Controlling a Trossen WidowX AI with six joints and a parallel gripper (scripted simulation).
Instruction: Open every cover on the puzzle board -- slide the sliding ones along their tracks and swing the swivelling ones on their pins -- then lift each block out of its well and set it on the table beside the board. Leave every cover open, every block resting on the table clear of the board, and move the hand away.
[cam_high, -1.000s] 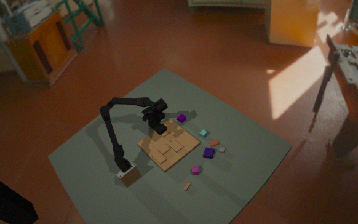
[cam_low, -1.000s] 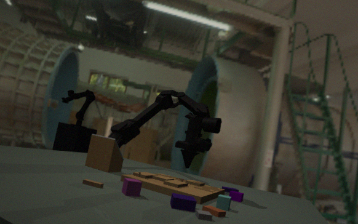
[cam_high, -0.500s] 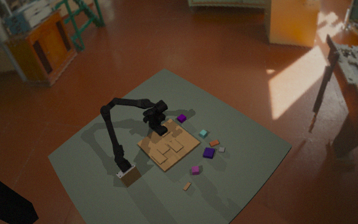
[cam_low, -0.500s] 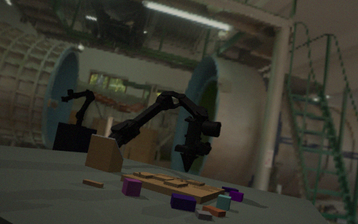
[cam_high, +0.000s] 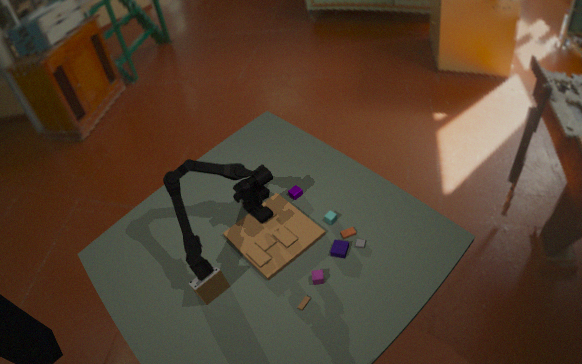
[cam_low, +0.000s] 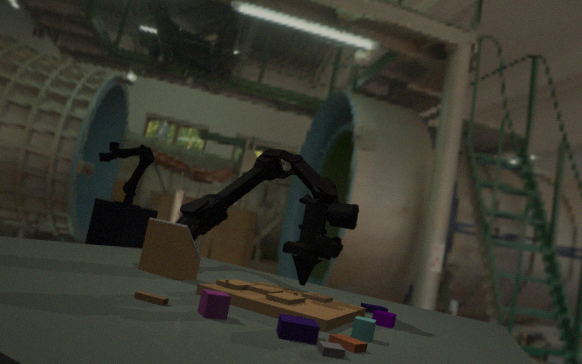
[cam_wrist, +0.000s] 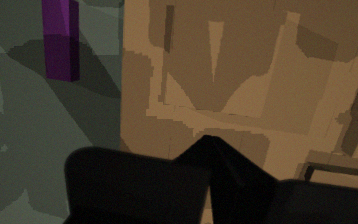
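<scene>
The violet block lies 21 cm ahead of my gripper tip and 3 cm below it. From my gripper tip the other things lie so: teal block 21 cm to the right, 20 cm ahead, 3 cm below; magenta block 36 cm to the right, 3 cm below, 3 cm behind; orange block 31 cm to the right, 19 cm ahead, 4 cm below.
</scene>
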